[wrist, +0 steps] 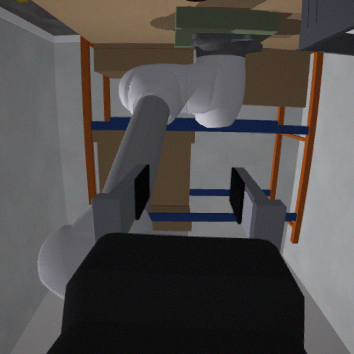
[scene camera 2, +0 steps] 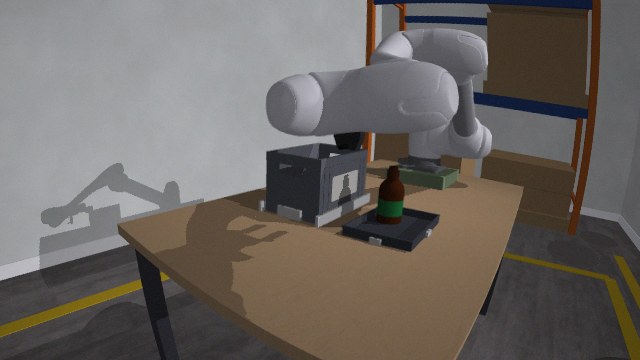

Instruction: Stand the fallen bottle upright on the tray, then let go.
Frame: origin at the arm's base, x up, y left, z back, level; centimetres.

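Where they show: gripper, fingertip midpoint: [wrist: 189,182]; arm's base, link origin: [wrist: 220,39] [scene camera 2: 423,168].
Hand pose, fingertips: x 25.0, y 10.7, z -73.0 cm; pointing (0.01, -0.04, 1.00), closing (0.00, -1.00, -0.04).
Things, the pixels of their top centre, and the offset from my fingertips. "pt": a spot on its surface instead. Level surfaces: height alone.
- brown bottle, top centre: [scene camera 2: 393,166] dx -14.1, dy -0.3, dz +9.2 cm
- dark tray, surface spot: [scene camera 2: 412,245] pt dx -28.6, dy +13.1, dz -6.9 cm
- dark grey crate, top centre: [scene camera 2: 320,149] dx -12.6, dy -24.1, dz +8.2 cm
- wooden table, surface height: dx -30.1 cm
A brown bottle [scene camera 2: 390,194] with a green label stands upright on the dark tray [scene camera 2: 412,245], inside its low rim. In the wrist view a small dark piece at the top edge may be the tip of the bottle. My gripper [wrist: 189,182] is open, with its two fingers wide apart and nothing between them. In scene camera 2 the fingers are hidden behind the arm; a black part of the gripper body shows below the arm, behind the crate. The gripper is apart from the bottle and higher than it.
A dark grey crate [scene camera 2: 295,187] [wrist: 327,27] stands beside the tray on the wooden table [scene camera 2: 320,280]. Light brackets sit at the bases of crate and tray. The arm's green base block [scene camera 2: 427,178] [wrist: 225,19] is behind them. A shelf rack [scene camera 2: 593,100] [wrist: 86,115] with cardboard boxes stands at the back.
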